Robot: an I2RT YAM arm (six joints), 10 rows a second.
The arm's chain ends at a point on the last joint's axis. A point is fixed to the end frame.
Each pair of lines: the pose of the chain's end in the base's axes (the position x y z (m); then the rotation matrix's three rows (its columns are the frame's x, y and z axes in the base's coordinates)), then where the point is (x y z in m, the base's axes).
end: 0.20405 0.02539 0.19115; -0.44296 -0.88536 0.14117; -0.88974 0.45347 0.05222; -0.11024 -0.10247 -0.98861
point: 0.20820 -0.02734 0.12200
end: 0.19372 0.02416 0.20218; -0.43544 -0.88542 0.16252; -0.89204 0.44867 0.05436; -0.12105 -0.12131 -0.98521
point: 0.19968 -0.02845 0.13307
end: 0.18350 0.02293 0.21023; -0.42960 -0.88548 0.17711; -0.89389 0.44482 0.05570; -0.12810 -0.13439 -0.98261
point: 0.19074 -0.02961 0.14119
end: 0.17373 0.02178 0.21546; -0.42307 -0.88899 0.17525; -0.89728 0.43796 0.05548; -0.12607 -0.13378 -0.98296
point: 0.18126 -0.03081 0.14649
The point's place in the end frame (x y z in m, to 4 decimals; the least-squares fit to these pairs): 0.0527 -0.0205 0.0662
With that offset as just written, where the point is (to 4 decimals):
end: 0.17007 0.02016 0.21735; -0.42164 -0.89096 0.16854; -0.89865 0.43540 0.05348; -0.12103 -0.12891 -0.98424
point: 0.1773 -0.0326 0.1485
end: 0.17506 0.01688 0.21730; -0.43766 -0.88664 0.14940; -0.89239 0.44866 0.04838; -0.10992 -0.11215 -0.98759
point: 0.1801 -0.0361 0.1484
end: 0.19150 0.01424 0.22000; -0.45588 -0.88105 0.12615; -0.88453 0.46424 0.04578; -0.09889 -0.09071 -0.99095
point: 0.1939 -0.0389 0.1510
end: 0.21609 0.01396 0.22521; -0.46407 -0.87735 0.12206; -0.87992 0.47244 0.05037; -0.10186 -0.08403 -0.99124
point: 0.2177 -0.0388 0.1559
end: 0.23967 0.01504 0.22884; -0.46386 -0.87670 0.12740; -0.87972 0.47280 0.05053; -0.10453 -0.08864 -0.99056
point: 0.2416 -0.0377 0.1596
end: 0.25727 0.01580 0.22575; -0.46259 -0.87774 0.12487; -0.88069 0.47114 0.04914; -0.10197 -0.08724 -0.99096
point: 0.2592 -0.0370 0.1566
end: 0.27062 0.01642 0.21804; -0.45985 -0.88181 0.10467; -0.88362 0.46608 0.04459; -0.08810 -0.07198 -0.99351
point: 0.2714 -0.0367 0.1491
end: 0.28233 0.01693 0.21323; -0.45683 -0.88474 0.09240; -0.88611 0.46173 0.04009; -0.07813 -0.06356 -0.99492
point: 0.2825 -0.0366 0.1446
